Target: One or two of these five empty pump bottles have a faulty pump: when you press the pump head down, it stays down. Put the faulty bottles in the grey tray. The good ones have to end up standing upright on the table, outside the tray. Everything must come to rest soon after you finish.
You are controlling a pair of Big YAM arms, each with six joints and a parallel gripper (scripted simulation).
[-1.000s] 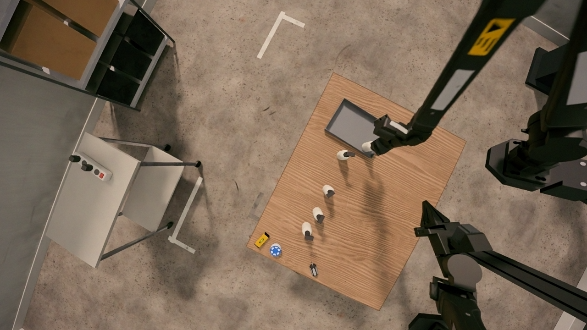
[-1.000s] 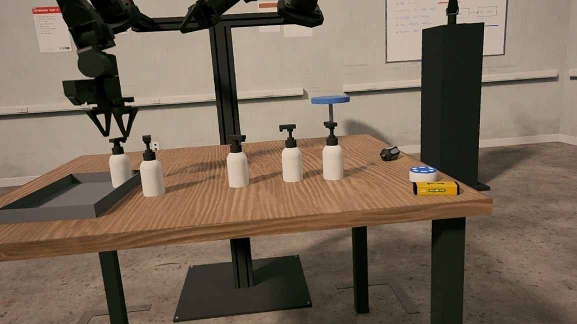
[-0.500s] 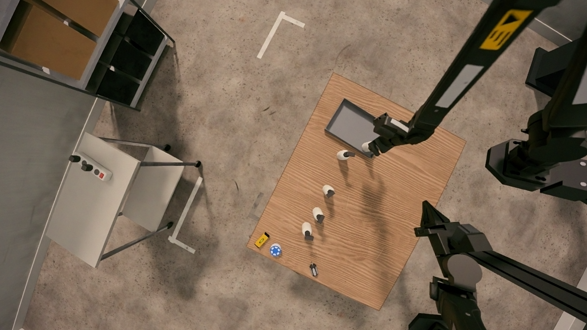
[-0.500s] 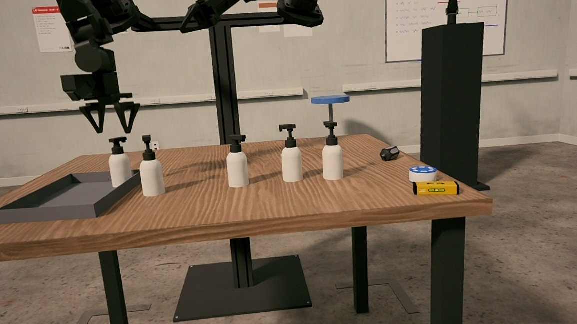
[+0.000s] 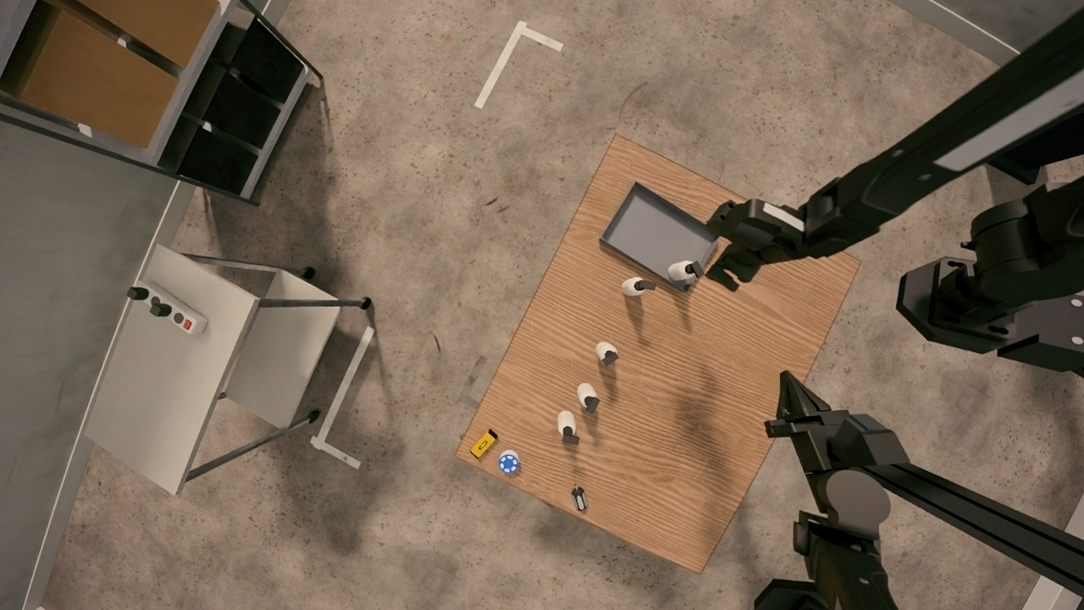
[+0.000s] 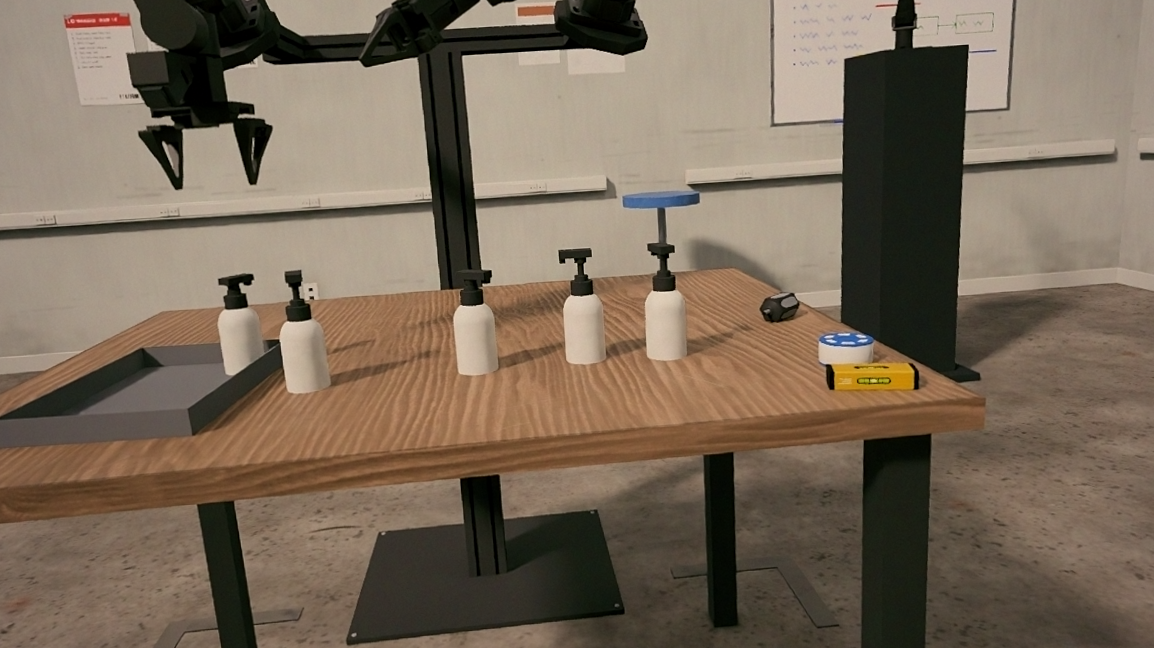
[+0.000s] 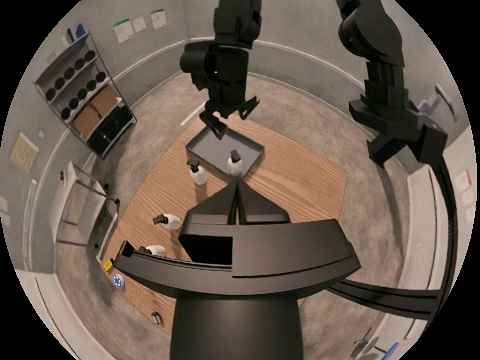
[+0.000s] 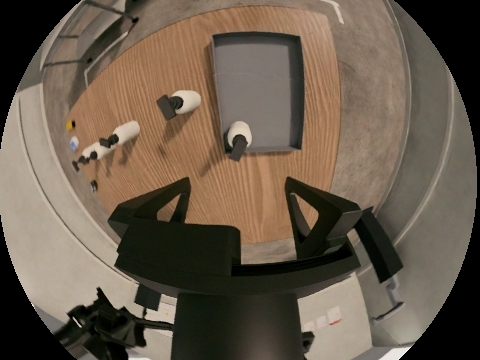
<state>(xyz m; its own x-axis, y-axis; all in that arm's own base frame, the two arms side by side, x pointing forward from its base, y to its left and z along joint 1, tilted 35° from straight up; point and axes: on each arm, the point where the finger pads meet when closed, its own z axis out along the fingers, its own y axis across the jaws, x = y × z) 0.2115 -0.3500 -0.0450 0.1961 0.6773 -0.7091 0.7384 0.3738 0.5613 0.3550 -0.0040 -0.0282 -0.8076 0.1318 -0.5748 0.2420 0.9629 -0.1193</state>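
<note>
My right gripper is now 80 mm short of the grey tray, 70 mm to the left of it and 240 mm above it. Also, from my right hand: black object: 10 mm behind, 740 mm to the left, 230 mm below.
</note>
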